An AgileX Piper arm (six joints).
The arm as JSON. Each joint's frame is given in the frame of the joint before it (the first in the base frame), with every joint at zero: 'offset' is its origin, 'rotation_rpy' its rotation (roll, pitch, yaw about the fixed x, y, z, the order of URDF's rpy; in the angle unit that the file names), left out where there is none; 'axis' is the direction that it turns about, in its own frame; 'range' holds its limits. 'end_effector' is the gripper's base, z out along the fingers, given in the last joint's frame.
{
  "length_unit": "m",
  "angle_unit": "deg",
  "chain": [
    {
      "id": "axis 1",
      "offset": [
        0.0,
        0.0,
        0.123
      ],
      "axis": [
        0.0,
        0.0,
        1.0
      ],
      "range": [
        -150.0,
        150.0
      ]
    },
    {
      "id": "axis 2",
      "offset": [
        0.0,
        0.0,
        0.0
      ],
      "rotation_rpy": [
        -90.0,
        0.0,
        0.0
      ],
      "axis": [
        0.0,
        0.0,
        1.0
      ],
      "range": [
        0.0,
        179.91
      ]
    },
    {
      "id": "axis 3",
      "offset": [
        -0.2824,
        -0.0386,
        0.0
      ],
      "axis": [
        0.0,
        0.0,
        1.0
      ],
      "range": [
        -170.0,
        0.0
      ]
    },
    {
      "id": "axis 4",
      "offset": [
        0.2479,
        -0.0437,
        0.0
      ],
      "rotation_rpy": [
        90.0,
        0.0,
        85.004
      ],
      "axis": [
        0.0,
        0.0,
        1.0
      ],
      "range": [
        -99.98,
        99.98
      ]
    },
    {
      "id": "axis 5",
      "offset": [
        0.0,
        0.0,
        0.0
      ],
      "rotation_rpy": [
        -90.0,
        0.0,
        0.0
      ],
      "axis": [
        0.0,
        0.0,
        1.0
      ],
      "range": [
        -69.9,
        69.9
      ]
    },
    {
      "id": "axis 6",
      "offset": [
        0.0,
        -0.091,
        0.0
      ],
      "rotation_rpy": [
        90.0,
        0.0,
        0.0
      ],
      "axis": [
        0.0,
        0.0,
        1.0
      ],
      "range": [
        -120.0,
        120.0
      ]
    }
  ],
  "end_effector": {
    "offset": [
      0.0,
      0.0,
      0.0
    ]
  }
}
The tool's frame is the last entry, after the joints.
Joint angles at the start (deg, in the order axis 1, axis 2, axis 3, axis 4, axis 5, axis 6): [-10.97, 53.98, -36.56, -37.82, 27.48, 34.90]
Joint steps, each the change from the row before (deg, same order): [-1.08, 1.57, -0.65, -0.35, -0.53, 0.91]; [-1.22, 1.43, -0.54, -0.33, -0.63, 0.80]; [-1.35, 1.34, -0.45, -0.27, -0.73, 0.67]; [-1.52, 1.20, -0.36, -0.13, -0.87, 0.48]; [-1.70, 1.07, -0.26, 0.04, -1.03, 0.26]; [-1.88, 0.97, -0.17, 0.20, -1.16, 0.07]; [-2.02, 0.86, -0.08, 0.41, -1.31, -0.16]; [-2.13, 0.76, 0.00, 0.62, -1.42, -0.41]
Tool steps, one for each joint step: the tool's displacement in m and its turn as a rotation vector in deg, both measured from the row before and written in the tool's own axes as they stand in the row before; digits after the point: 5 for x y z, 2 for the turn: [-0.00246, -0.00176, 0.00586, 0.72, 0.52, 0.93]; [-0.00202, -0.00232, 0.00569, 0.76, 0.44, 0.93]; [-0.00163, -0.00280, 0.00566, 0.78, 0.39, 0.94]; [-0.00132, -0.00344, 0.00541, 0.78, 0.29, 0.99]; [-0.00098, -0.00411, 0.00519, 0.76, 0.20, 1.05]; [-0.00064, -0.00482, 0.00504, 0.78, 0.14, 1.12]; [-0.00035, -0.00538, 0.00479, 0.75, 0.04, 1.18]; [-0.00009, -0.00589, 0.00449, 0.73, -0.03, 1.21]
